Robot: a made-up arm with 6 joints.
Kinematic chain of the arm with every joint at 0, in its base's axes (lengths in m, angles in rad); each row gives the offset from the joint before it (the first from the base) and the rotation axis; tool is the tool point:
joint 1: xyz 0 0 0.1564 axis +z
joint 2: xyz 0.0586 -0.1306 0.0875 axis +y
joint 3: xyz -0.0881 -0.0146 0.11 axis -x
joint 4: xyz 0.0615 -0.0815 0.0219 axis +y
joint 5: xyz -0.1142 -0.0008 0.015 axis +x
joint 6: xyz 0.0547 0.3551 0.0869 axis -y
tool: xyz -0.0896 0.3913 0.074
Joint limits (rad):
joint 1: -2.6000..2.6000
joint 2: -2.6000..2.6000
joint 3: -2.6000..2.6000
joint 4: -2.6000..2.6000
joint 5: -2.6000..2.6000
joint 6: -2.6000..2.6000
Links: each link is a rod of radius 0.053 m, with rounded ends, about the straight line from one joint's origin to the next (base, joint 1, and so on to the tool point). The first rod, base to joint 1, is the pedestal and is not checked.
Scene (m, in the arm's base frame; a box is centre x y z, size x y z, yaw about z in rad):
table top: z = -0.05
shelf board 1: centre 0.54 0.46 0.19 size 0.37 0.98 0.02 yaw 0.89
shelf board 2: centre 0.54 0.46 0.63 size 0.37 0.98 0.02 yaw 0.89
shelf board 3: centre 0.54 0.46 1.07 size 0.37 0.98 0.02 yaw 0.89
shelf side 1: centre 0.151 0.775 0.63 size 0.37 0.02 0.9 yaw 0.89
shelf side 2: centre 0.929 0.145 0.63 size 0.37 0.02 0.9 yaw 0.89
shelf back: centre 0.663 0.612 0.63 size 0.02 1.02 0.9 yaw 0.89
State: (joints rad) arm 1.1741 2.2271 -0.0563 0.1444 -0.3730 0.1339
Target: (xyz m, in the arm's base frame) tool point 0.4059 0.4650 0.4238
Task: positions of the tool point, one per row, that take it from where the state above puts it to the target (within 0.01 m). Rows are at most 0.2 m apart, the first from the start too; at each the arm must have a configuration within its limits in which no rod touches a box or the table.
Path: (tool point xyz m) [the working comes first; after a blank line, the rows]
Joints at the target: 0.0156 2.2661 -0.3640 0.6148 -0.6854 0.2640
Straight joint move there: touches shelf side 1.

1: -0.3576 0.4009 0.4286
2: -0.3610 0.3551 0.4374
3: -0.3854 0.3137 0.3738
4: -0.3961 0.2889 0.2394
5: -0.2989 0.3928 0.3655
6: -0.1455 0.4737 0.4514
7: 0.0407 0.5154 0.4888
8: 0.2327 0.5113 0.4776
9: 0.4059 0.4650 0.4238

